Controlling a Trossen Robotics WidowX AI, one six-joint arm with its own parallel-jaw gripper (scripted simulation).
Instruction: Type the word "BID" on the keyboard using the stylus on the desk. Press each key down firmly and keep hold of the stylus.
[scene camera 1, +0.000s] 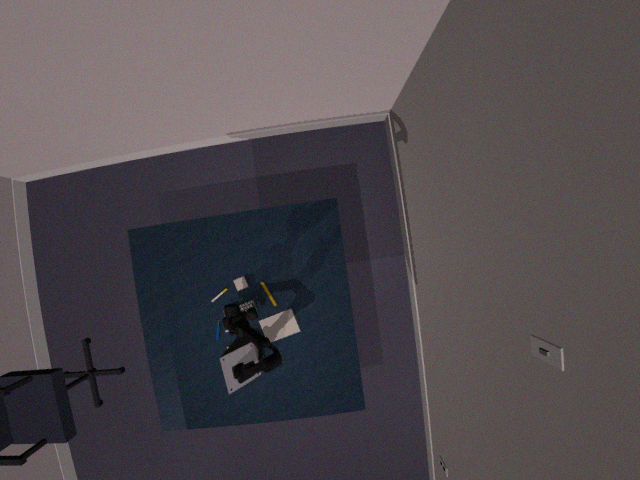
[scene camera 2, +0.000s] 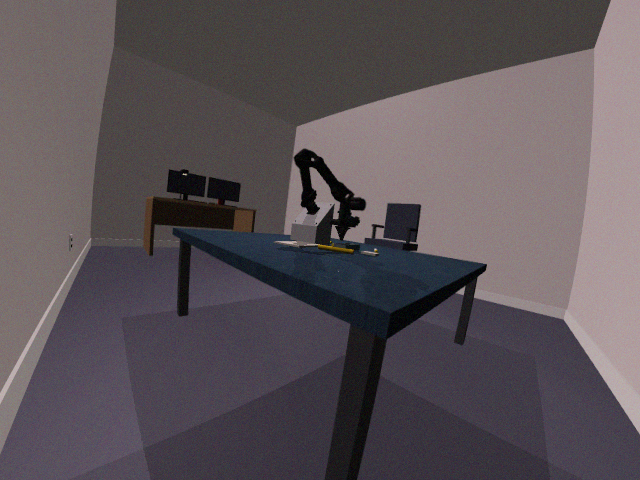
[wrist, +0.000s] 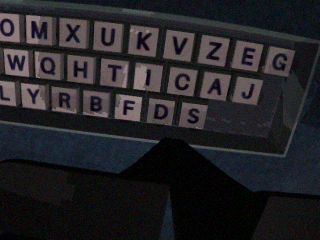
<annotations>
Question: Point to my gripper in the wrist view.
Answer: At 171, 147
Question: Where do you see a white sheet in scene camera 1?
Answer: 282, 324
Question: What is my gripper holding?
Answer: Nothing.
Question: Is my gripper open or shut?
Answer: Shut.
</annotations>
